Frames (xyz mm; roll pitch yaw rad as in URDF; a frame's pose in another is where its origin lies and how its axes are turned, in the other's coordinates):
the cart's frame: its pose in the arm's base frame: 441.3 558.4 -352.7 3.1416 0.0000 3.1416
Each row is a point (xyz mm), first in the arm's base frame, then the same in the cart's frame.
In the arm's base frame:
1: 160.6 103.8 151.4
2: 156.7 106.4 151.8
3: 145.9 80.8 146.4
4: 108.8 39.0 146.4
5: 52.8 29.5 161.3
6: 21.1 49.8 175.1
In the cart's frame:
1: 280.7 -454.6 -504.1
2: 284.6 -452.0 -504.5
3: 295.4 -477.6 -499.1
4: 332.5 -519.4 -499.1
5: 388.5 -528.9 -514.0
6: 420.2 -508.6 -527.8

